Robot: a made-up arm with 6 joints.
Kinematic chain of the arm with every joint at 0, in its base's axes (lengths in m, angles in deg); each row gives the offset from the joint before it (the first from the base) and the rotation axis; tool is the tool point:
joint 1: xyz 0 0 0.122 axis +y
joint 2: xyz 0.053 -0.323 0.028 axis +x
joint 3: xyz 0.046 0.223 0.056 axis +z
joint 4: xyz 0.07 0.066 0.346 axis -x
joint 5: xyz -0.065 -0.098 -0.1 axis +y
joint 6: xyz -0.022 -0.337 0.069 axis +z
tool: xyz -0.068 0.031 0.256
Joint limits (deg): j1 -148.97..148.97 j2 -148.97..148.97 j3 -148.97..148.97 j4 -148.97..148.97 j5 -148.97..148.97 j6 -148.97..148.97
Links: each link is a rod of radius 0.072 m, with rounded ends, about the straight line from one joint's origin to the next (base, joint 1, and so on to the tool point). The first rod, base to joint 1, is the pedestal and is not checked.
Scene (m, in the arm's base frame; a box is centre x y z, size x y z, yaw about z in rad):
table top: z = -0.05
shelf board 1: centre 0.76 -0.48 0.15 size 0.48 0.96 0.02 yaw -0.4
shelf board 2: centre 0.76 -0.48 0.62 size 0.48 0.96 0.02 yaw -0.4
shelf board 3: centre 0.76 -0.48 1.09 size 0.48 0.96 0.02 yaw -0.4
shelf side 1: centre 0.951 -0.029 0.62 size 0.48 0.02 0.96 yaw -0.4
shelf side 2: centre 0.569 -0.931 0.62 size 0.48 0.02 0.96 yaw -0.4
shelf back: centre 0.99 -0.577 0.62 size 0.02 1 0.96 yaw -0.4
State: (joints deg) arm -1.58 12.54 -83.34 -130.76 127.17 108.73
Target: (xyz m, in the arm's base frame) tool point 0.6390 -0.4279 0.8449
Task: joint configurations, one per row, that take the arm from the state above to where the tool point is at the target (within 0.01 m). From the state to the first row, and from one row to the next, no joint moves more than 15 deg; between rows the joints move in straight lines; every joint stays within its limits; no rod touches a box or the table.
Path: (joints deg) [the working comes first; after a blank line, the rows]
Joints at the target: -16.36 36.28 -76.10 -148.97 148.97 114.04
Straight joint move there: touches shelf board 2.

1: -12.87 19.35 -80.20 -116.89 128.28 109.30
2: -24.17 26.16 -77.07 -103.02 129.40 109.87
3: -35.46 32.97 -73.93 -89.15 130.51 110.44
4: -46.76 39.79 -70.80 -75.28 131.63 111.00
5: -48.02 38.50 -71.81 -86.79 133.00 111.17
6: -49.27 37.22 -72.83 -98.31 134.37 111.34
7: -50.53 35.94 -73.85 -109.82 135.75 111.51
8: -51.79 34.65 -74.86 -121.33 137.12 111.68
9: -39.98 35.20 -75.28 -130.55 141.07 112.47
10: -28.17 35.74 -75.69 -139.76 145.02 113.25
11: -16.36 36.28 -76.10 -148.97 148.97 114.04

